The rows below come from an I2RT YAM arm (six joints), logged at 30 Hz.
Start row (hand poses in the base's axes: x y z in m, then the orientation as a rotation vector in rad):
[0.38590, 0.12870, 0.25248, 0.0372, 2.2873, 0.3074]
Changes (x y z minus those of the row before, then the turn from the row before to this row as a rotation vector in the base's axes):
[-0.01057, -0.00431, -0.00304, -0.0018, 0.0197, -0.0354]
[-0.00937, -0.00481, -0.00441, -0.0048, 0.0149, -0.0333]
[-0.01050, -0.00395, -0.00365, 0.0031, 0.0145, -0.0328]
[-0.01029, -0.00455, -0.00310, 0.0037, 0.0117, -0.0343]
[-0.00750, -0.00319, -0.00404, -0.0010, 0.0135, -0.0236]
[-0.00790, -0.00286, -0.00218, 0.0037, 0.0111, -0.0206]
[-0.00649, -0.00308, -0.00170, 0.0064, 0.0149, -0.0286]
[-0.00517, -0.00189, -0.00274, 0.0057, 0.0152, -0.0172]
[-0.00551, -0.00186, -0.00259, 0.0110, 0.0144, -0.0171]
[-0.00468, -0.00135, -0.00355, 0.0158, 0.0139, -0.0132]
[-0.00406, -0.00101, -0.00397, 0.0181, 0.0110, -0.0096]
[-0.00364, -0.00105, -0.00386, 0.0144, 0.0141, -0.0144]
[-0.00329, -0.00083, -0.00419, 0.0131, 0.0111, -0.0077]
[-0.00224, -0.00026, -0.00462, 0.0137, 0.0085, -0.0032]
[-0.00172, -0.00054, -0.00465, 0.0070, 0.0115, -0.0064]
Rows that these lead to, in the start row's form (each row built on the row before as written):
[0.37533, 0.12439, 0.24944, 0.0800, 2.3038, 0.2877]
[0.36596, 0.11958, 0.24503, 0.1183, 2.3155, 0.2654]
[0.35546, 0.11563, 0.24138, 0.1601, 2.3255, 0.2523]
[0.34517, 0.11108, 0.23828, 0.2036, 2.3319, 0.2391]
[0.33767, 0.10789, 0.23424, 0.2328, 2.3416, 0.2255]
[0.32977, 0.10503, 0.23206, 0.2605, 2.3488, 0.2190]
[0.32328, 0.10195, 0.23036, 0.2996, 2.3579, 0.2114]
[0.31811, 0.10006, 0.22762, 0.3252, 2.3692, 0.2083]
[0.31260, 0.09820, 0.22503, 0.3532, 2.3794, 0.2117]
[0.30792, 0.09685, 0.22148, 0.3789, 2.3896, 0.2227]
[0.30386, 0.09584, 0.21751, 0.4009, 2.3975, 0.2386]
[0.30022, 0.09479, 0.21365, 0.4277, 2.4071, 0.2474]
[0.29693, 0.09396, 0.20946, 0.4453, 2.4154, 0.2581]
[0.29469, 0.09370, 0.20484, 0.4573, 2.4223, 0.2720]
[0.29297, 0.09316, 0.20019, 0.4709, 2.4314, 0.2759]

